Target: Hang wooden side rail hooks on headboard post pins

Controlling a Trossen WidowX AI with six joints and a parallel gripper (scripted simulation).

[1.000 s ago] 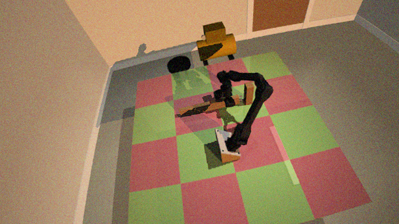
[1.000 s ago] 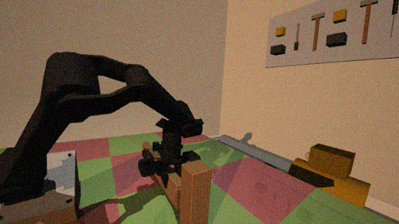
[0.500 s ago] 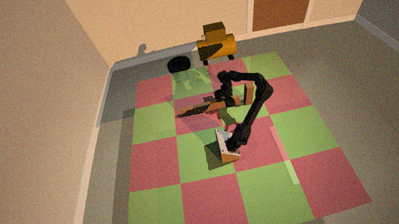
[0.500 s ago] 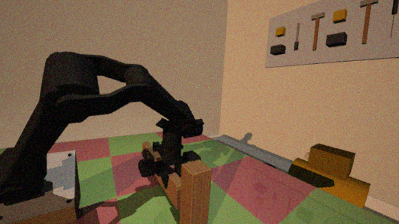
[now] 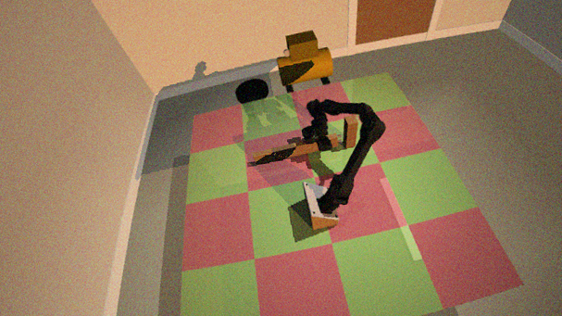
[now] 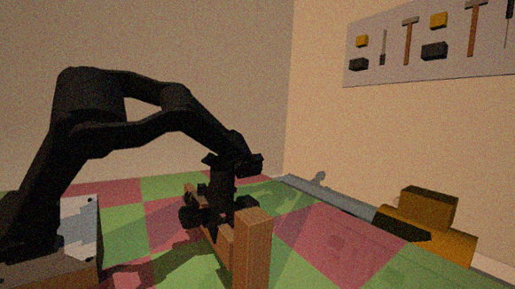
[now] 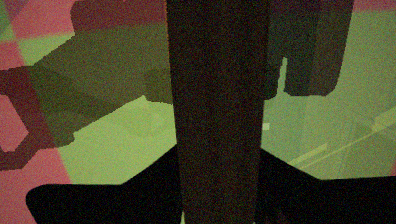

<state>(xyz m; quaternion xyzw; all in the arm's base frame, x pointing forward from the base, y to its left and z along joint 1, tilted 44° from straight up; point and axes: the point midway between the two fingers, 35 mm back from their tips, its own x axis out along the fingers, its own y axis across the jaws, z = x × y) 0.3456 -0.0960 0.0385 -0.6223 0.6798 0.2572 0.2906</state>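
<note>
The headboard post lies 10 mm behind my gripper tip, 140 mm to the right of it and 40 mm above it.
</note>
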